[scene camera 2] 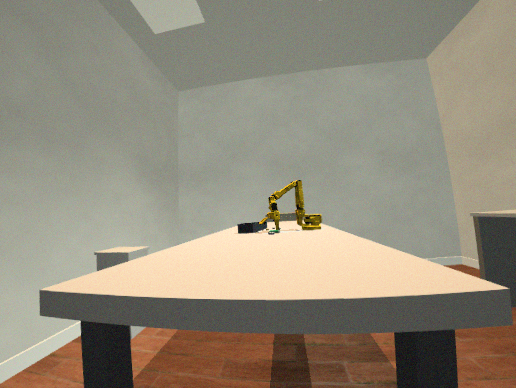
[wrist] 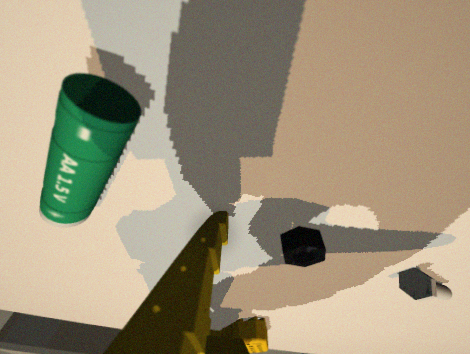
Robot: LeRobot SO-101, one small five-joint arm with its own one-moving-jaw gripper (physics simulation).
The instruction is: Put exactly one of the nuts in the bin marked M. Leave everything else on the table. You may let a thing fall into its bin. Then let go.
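Pixels of known places: hand, its tool point: [scene camera 2: 277, 230] [wrist: 227, 223]; arm's base, origin of its link: [scene camera 2: 307, 229] [wrist: 221, 318].
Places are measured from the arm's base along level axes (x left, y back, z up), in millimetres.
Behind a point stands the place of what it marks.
Observation:
A small black hexagonal nut [wrist: 303, 246] {x 18, y -154, z 8 mm} lies on the table in the wrist view, right of the fixed jaw's tip and apart from it; its hole is barely visible. My gripper [scene camera 2: 270, 226] {x 47, y -151, z 5 mm} is fully open and empty, with its jaws spread low over the table. In the wrist view one notched jaw shows, and the moving jaw is out of the picture. A dark bin [scene camera 2: 248, 228] {x 51, y -293, z 24 mm} stands left of the gripper in the scene view; no letter is readable on it. The brass nut does not show in the wrist view.
A green AA battery [wrist: 82, 155] {x 87, y -173, z 14 mm} lies left of the jaw. A bolt [wrist: 416, 284] {x -53, y -145, z 8 mm} with a grey hexagonal head lies right of the black nut. The yellow arm's base [scene camera 2: 311, 222] {x 13, y 21, z 34 mm} stands right of the gripper. Small things near the gripper in the scene view are too small to tell apart.

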